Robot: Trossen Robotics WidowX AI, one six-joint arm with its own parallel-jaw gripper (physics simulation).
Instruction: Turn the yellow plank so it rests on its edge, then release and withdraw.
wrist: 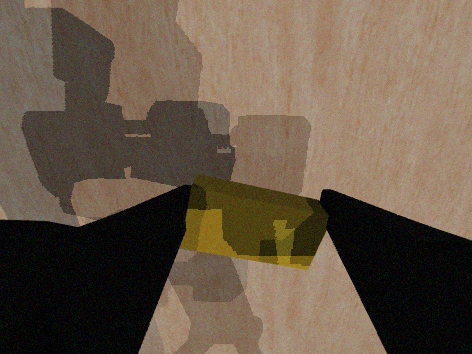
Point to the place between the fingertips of my gripper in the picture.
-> At 256, 195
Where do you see a yellow plank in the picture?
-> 227, 218
